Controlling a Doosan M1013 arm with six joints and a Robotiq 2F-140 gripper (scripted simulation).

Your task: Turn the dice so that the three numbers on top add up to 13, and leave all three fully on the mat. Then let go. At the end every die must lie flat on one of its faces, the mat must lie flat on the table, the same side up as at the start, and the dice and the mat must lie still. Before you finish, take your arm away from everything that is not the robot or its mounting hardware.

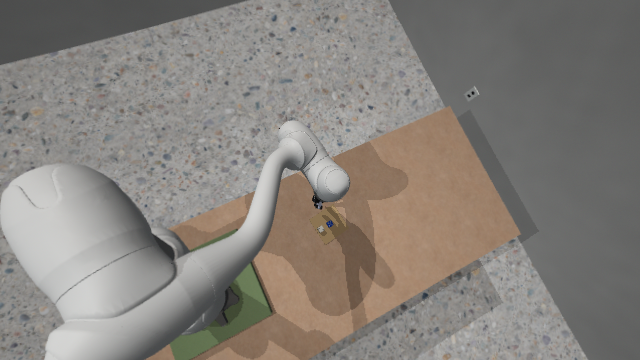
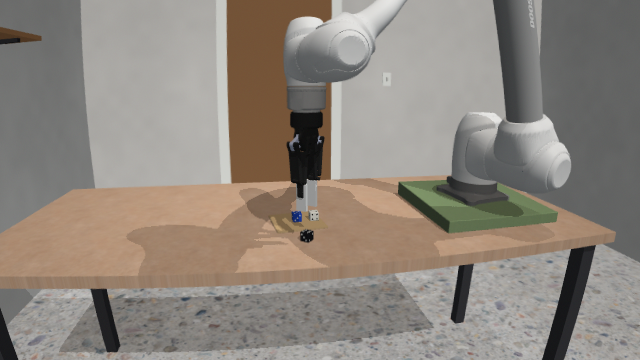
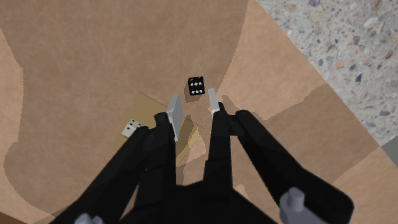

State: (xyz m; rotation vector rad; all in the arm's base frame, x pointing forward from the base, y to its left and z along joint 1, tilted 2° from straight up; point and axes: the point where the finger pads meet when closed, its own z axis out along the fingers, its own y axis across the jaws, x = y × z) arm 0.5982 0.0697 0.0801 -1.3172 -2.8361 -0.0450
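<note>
My hand is 110 mm above the black die. The rest, counted from my hand: white die 60 mm behind, 130 mm to the right, 100 mm below; blue die 10 mm behind, 140 mm to the right, 100 mm below; tan mat 10 mm behind, 140 mm to the right, 120 mm below.
</note>
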